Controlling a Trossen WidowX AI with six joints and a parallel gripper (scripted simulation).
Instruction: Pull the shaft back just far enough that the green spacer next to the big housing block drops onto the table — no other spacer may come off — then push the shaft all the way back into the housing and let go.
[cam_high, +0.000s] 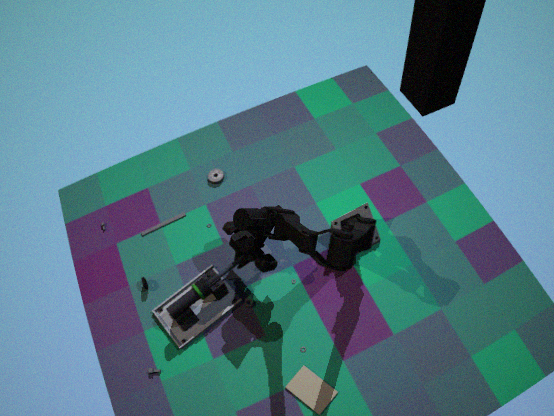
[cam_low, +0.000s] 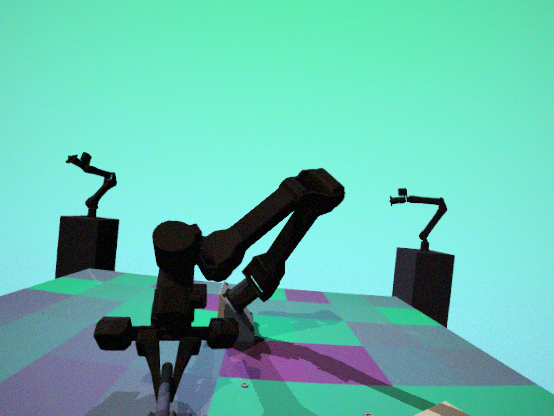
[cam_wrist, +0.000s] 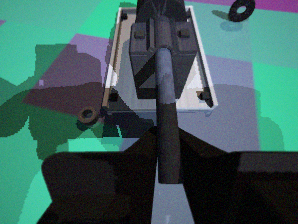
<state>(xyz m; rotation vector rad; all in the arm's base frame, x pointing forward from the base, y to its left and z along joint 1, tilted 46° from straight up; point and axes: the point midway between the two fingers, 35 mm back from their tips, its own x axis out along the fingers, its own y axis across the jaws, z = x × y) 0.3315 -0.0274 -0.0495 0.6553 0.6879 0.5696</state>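
Right now my gripper tip is 50 mm short of the shaft, 30 mm below it and 10 mm to the right of it. The rest, counted from my gripper tip: thin grey rod (270 mm to the right, 160 mm ahead, 50 mm below); grey washer (360 mm to the right, 70 mm behind, 50 mm below); green spacer (130 mm ahead, 30 mm to the left, 20 mm above).
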